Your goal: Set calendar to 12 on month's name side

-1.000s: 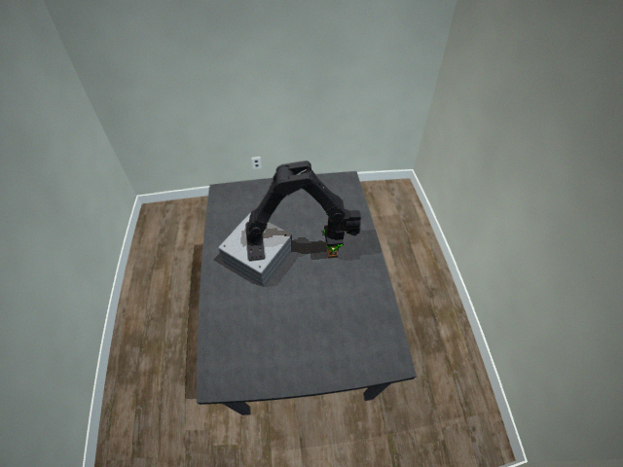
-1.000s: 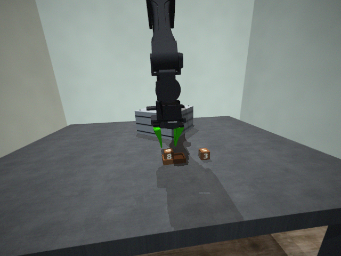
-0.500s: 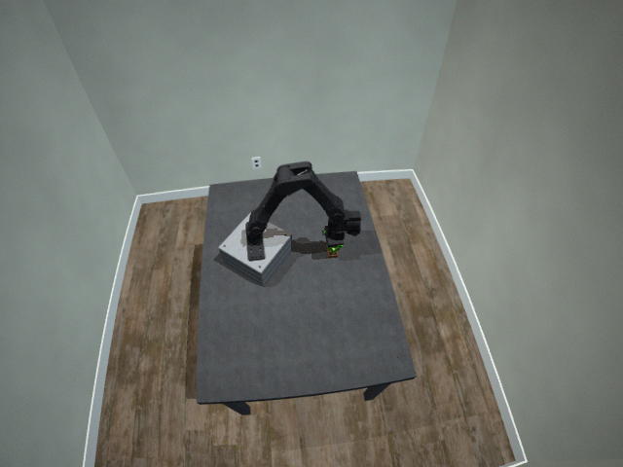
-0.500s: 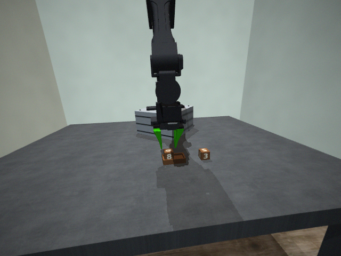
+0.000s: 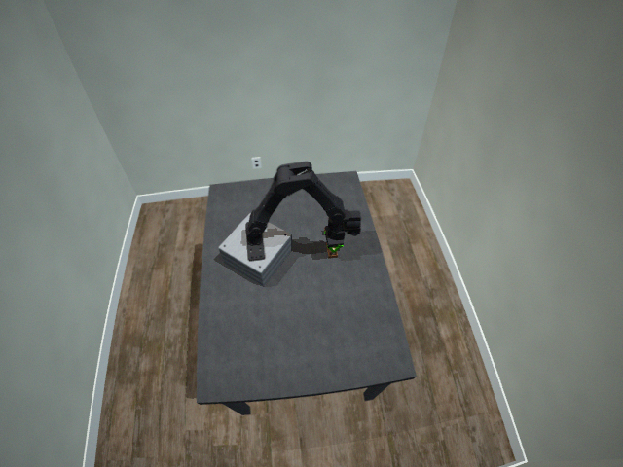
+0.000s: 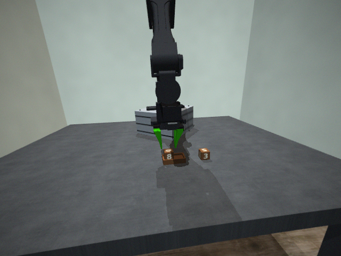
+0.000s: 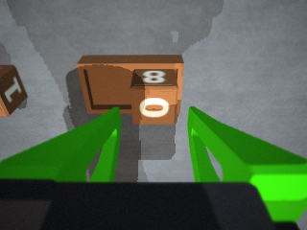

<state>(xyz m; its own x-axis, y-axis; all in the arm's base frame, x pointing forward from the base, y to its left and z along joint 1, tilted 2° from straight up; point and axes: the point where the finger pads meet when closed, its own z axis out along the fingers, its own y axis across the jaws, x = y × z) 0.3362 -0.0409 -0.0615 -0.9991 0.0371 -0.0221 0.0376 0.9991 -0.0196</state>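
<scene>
Right now the brown tray is 20 mm to the left of my hand and 50 mm below it.
</scene>
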